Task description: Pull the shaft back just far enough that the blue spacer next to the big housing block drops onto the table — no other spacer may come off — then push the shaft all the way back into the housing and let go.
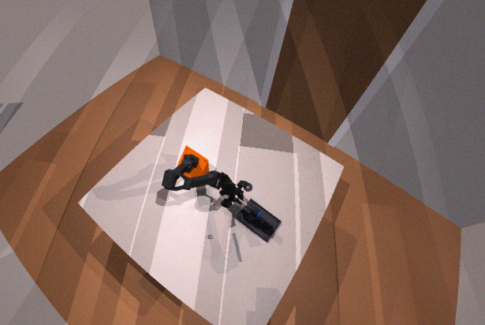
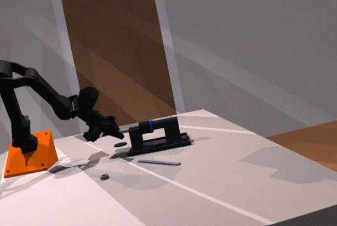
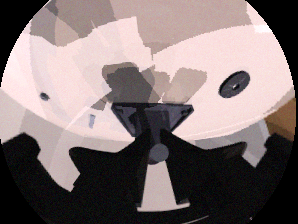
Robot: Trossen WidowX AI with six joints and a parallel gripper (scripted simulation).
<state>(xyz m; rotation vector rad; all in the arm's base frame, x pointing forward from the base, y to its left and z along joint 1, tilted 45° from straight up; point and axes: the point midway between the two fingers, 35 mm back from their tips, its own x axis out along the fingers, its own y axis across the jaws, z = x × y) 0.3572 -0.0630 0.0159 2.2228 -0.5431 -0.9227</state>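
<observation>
Now: gripper tip 5 cm short of the grey shaft, 1 cm to the left of it and 3 cm below it. From my gripper tip the other things lie so: flat bar: 10 cm ahead, 22 cm to the right, 5 cm below; blue spacer: 11 cm ahead, 1 cm to the right, 2 cm above.
</observation>
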